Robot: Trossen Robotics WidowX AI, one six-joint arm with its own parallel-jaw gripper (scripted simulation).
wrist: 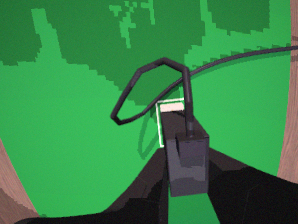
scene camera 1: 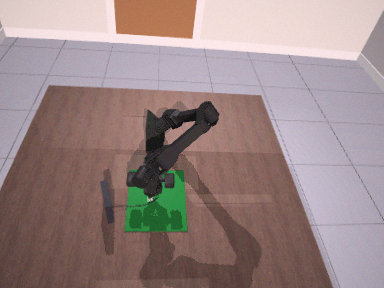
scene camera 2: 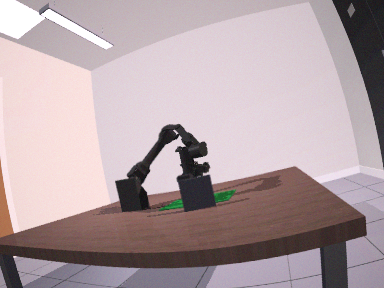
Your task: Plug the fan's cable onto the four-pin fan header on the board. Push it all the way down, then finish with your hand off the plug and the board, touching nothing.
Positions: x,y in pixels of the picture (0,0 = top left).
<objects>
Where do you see a green board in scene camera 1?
168,213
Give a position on a green board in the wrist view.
70,70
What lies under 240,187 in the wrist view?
The gripper.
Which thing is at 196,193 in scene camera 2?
A dark fan.
</objects>
